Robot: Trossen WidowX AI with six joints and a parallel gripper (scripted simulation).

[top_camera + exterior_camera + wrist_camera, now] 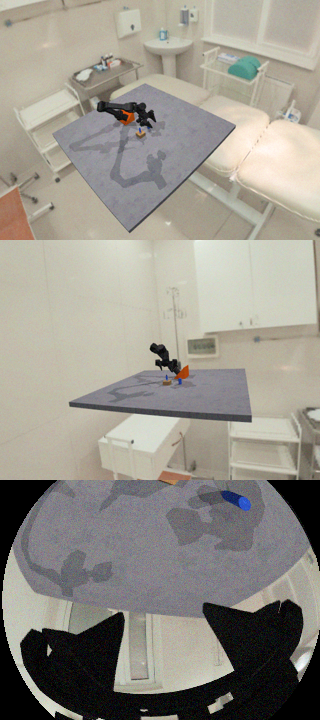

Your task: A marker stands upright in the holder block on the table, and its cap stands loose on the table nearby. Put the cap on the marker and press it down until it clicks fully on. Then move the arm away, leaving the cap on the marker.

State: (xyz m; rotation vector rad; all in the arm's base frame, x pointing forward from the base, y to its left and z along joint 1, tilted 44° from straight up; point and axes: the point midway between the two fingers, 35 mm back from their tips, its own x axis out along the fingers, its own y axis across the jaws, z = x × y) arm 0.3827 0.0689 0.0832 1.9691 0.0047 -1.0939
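The blue cap lies 15 cm behind my gripper tip, 7 cm to the left of it and 13 cm below it. Round my gripper tip: holder block (13 cm behind, 5 cm to the right, 14 cm below).
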